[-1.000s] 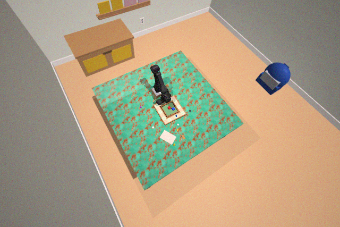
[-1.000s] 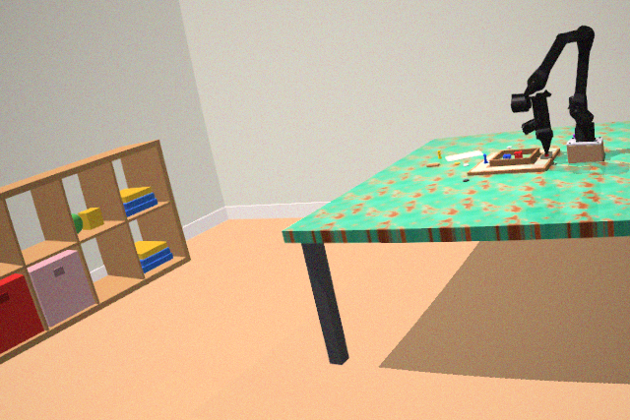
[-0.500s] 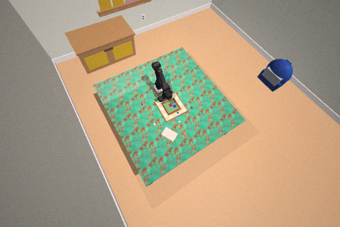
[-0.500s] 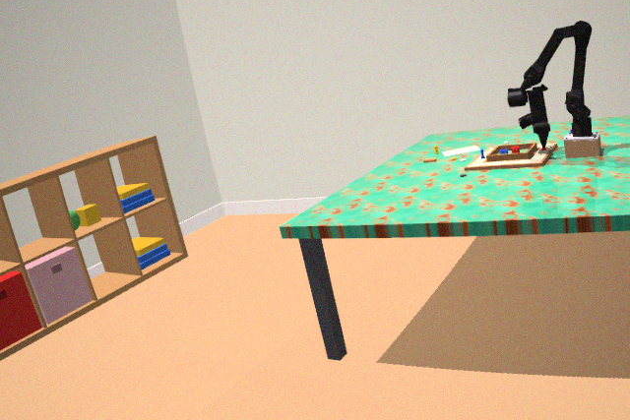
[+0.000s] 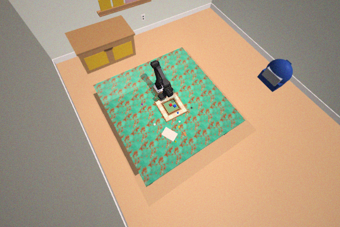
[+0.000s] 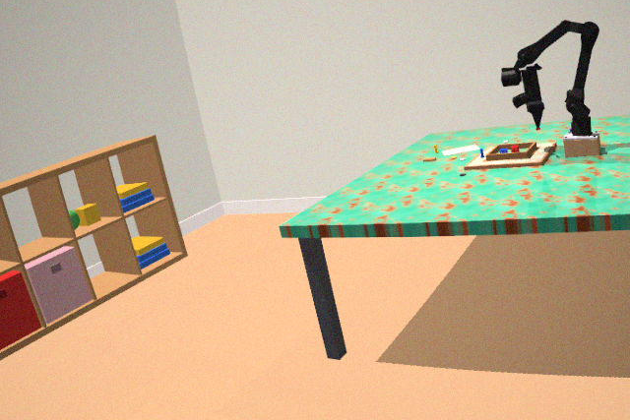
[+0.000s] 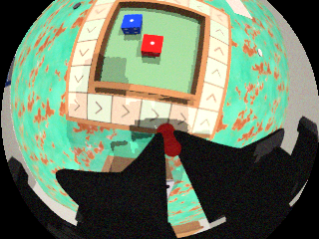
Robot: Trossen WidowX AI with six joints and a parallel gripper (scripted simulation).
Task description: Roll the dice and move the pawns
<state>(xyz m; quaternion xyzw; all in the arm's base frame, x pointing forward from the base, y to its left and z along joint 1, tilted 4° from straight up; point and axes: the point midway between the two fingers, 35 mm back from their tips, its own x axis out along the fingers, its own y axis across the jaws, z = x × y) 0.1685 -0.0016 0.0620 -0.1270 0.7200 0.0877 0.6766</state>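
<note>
The blue pawn is 21 cm ahead of my gripper tip, 7 cm below it and 6 cm to the left of it. Also, from my gripper tip: orange disc: 36 cm ahead, 9 cm below; tray: 10 cm ahead, 9 cm below, 3 cm to the left; red pawn: 1 cm above.
</note>
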